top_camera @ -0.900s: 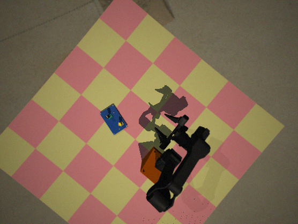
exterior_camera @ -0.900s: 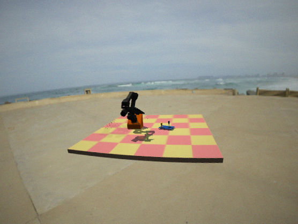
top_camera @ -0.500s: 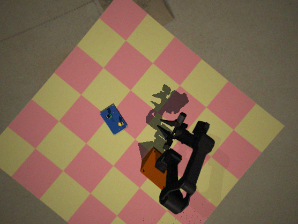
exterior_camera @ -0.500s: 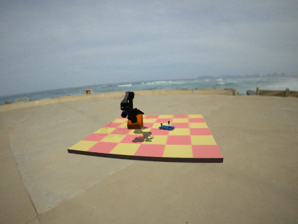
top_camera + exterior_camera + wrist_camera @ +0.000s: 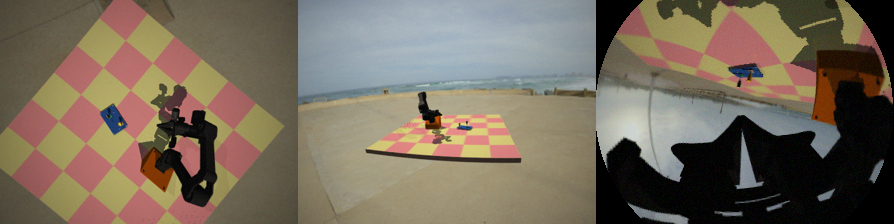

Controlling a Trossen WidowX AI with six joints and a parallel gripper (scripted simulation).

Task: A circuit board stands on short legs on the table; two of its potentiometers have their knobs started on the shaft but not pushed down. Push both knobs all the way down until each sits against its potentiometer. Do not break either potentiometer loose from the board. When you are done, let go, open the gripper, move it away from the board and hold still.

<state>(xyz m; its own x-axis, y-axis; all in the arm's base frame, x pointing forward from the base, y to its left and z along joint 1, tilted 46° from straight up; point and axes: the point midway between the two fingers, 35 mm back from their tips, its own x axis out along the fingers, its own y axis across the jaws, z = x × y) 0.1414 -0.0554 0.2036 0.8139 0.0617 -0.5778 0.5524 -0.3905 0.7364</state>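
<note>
Now: gripper tip 160 mm short of the yellow knob, 130 mm to the right of it and 140 mm above it. From my gripper tip the other things lie so: dark knob: 240 mm ahead, 140 mm to the left, 120 mm below.
</note>
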